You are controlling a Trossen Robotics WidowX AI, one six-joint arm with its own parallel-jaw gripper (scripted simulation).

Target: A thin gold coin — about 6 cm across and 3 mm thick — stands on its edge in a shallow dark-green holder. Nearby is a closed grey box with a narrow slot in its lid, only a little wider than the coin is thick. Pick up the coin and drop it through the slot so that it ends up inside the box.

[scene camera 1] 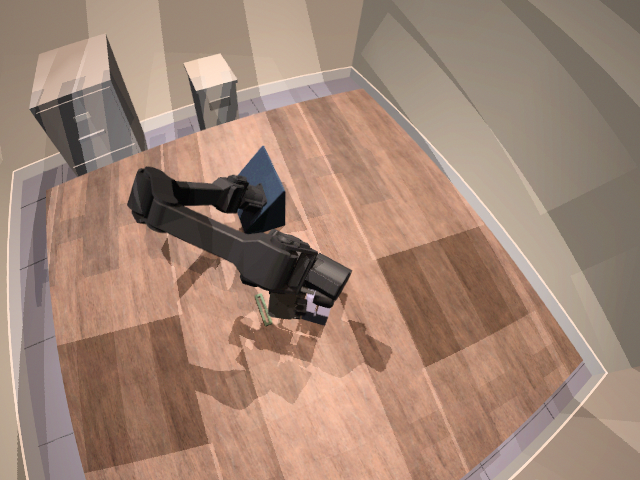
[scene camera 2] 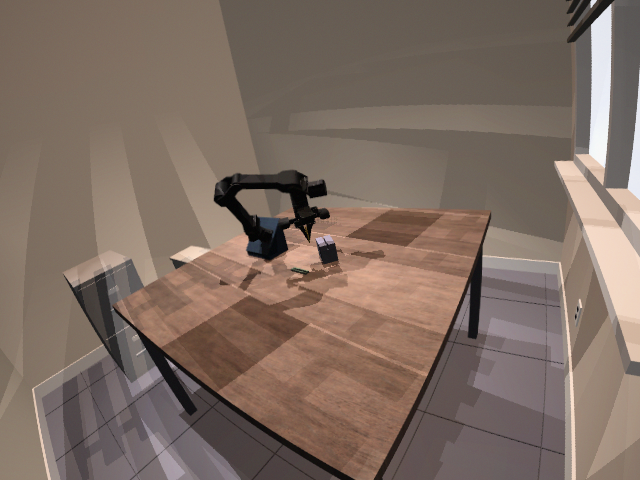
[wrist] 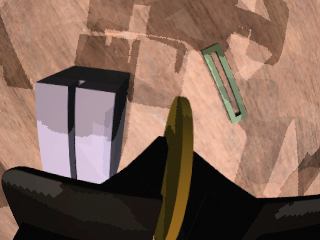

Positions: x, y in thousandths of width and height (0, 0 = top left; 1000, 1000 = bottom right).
Labels:
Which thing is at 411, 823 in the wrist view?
My gripper.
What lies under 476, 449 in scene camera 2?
My gripper.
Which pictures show my gripper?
Scene camera 1, scene camera 2 and the wrist view: all of them.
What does my gripper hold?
A gold coin.

